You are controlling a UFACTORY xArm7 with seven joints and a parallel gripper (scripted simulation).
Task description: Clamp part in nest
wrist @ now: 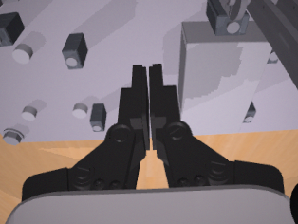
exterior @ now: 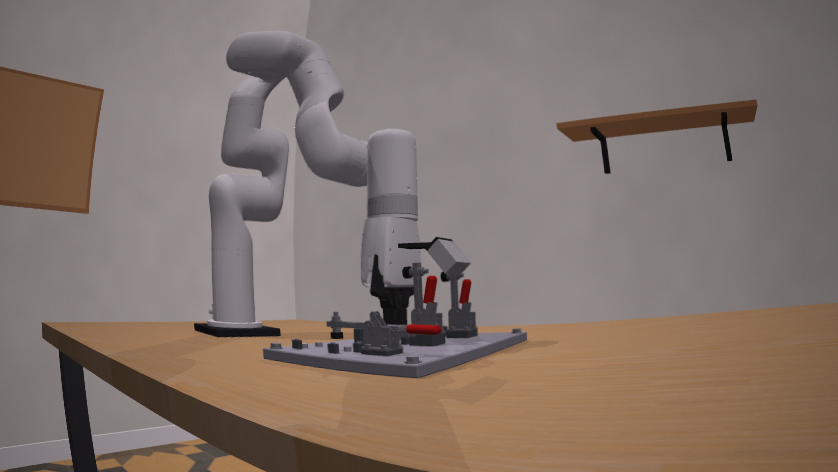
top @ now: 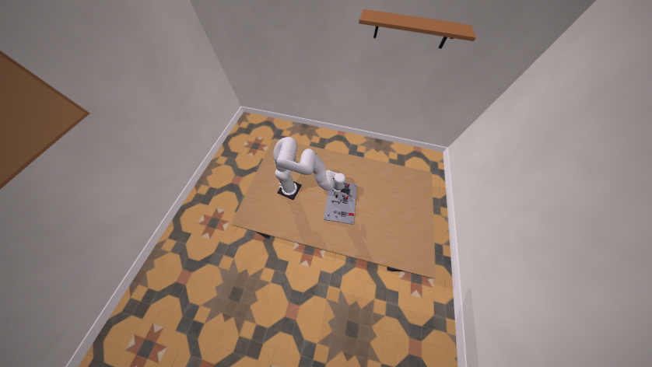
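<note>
Right now my hand is 40 mm to the left of the part and 10 mm above it. Also, from my hand: grey fixture plate (50 mm ahead, 40 mm to the right, 40 mm below); toggle clamp (80 mm ahead, 140 mm to the right).
</note>
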